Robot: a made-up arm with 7 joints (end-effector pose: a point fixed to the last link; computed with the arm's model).
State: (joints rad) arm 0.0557 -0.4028 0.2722 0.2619 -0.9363 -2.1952 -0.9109
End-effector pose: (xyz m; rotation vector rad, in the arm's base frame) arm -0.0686 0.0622 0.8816 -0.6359 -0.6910 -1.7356
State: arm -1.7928 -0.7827 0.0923 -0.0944 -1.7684 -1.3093 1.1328
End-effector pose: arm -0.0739 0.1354 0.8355 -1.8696 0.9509 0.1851
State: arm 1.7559 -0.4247 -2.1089 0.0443 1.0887 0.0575 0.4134
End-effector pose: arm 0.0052 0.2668 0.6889 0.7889 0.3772 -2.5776
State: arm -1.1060 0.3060 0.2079 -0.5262 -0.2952 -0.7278 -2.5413
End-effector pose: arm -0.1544 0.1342 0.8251 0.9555 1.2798 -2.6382
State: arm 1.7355 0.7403 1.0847 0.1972 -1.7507 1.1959 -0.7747
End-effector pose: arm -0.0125 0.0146 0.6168 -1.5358 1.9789 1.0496
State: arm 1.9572 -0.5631 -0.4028 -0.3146 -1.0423 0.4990 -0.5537
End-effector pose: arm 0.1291 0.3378 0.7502 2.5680 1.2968 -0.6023
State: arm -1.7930 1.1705 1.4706 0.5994 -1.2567 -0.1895 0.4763
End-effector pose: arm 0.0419 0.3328 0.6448 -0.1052 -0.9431 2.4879
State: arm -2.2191 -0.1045 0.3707 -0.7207 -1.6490 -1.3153 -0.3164
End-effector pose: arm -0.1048 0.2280 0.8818 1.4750 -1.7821 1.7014
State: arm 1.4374 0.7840 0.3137 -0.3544 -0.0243 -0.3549 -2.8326
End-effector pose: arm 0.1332 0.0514 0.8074 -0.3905 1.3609 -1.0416
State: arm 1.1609 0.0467 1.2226 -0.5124 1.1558 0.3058 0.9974
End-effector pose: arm 0.0280 0.1173 0.8288 -0.1689 2.6838 0.1609
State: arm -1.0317 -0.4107 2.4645 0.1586 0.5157 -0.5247 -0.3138
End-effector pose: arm -0.0989 0.1330 0.6883 -0.0061 2.1339 1.9393
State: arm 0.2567 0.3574 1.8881 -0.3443 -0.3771 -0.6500 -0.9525
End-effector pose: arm -0.0907 0.0207 0.7838 0.1593 -0.9801 -1.7500
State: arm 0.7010 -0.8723 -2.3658 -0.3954 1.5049 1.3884 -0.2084
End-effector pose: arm 0.0139 0.1610 0.6882 0.6612 -0.5032 -2.2807
